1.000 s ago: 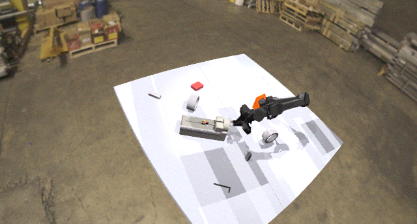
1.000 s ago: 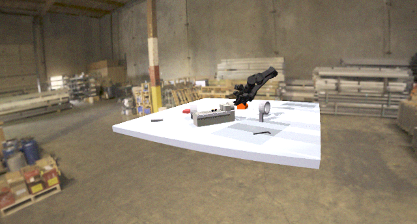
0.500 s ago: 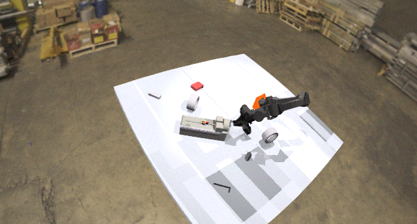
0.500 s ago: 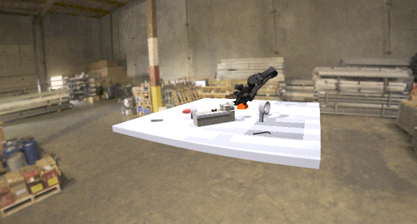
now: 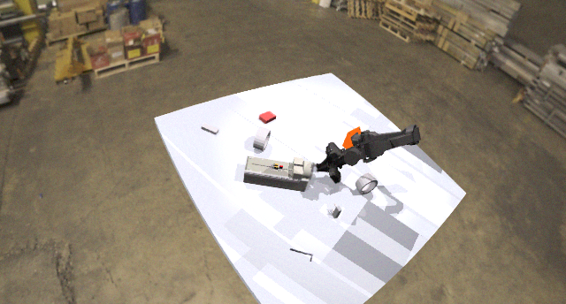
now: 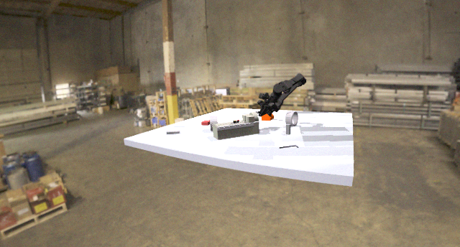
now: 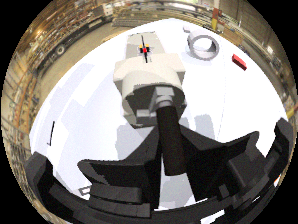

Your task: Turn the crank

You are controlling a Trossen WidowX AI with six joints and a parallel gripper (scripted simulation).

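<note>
My gripper tip is now 1 cm past the dark crank handle, 1 cm to the right of it and 2 cm below it. Also, from my gripper tip: hex key 28 cm ahead, 23 cm to the left, 9 cm below; then red pointer 11 cm ahead, 10 cm to the right, 1 cm below; then small clip 5 cm ahead, 18 cm to the left, 6 cm below.
</note>
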